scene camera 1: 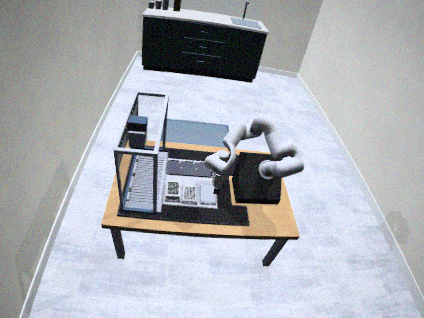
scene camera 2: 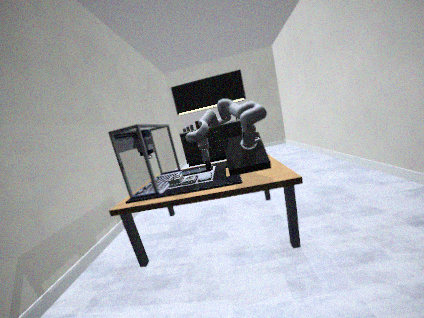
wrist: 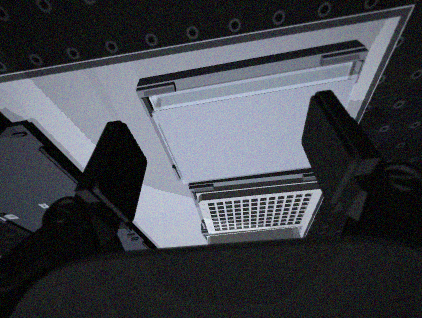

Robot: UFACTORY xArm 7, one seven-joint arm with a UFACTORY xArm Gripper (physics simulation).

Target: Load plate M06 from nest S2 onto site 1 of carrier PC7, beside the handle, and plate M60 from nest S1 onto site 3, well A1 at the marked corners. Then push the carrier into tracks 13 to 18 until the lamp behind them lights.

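Where they show: gripper, fingertip midpoint: (scene camera 1: 215, 188) (scene camera 2: 209, 169) (wrist: 217, 130); arm's base, link origin: (scene camera 1: 267, 169) (scene camera 2: 248, 143).
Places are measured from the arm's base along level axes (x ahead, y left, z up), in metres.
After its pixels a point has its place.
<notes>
My gripper (scene camera 1: 216, 189) {x 0.343, y 0.058, z -0.115 m} (scene camera 2: 208, 168) {x 0.343, y 0.058, z -0.115 m} (wrist: 217, 130) {x 0.343, y 0.058, z -0.115 m} is open and empty, low over the right end of the nest row. Between its fingers in the wrist view, a pale plain-topped plate (scene camera 1: 207, 192) {x 0.389, y 0.065, z -0.146 m} (wrist: 237, 137) {x 0.381, y 0.066, z -0.146 m} sits in a nest with dark corner pieces. A white plate with a dark well grid (scene camera 1: 190, 193) {x 0.499, y 0.071, z -0.149 m} (wrist: 260, 212) {x 0.503, y 0.073, z -0.148 m} stands in the neighbouring nest, and another gridded plate (scene camera 1: 173, 187) {x 0.607, y 0.044, z -0.122 m} stands further left. The dark carrier (scene camera 1: 189, 168) {x 0.484, y -0.167, z -0.162 m} (wrist: 27, 172) {x 0.383, y -0.129, z -0.162 m} lies behind the nests. Plate names, nest names and the lamp cannot be made out.
The ribbed track deck (scene camera 1: 142, 182) lies left of the nests, inside a tall open frame (scene camera 1: 155, 182) {x 0.722, y 0.214, z 0.109 m} (scene camera 2: 146, 160) {x 0.725, y 0.213, z 0.072 m} carrying a dark head unit (scene camera 1: 137, 131) {x 0.828, y -0.054, z 0.232 m}. The arm's black base block (scene camera 1: 257, 187) {x 0.070, y 0.082, z -0.083 m} (scene camera 2: 245, 160) {x 0.069, y 0.100, z -0.101 m} stands at the right of the wooden table (scene camera 1: 270, 222) {x 0.006, y 0.291, z -0.186 m} (scene camera 2: 280, 175) {x -0.080, y 0.325, z -0.185 m}.
</notes>
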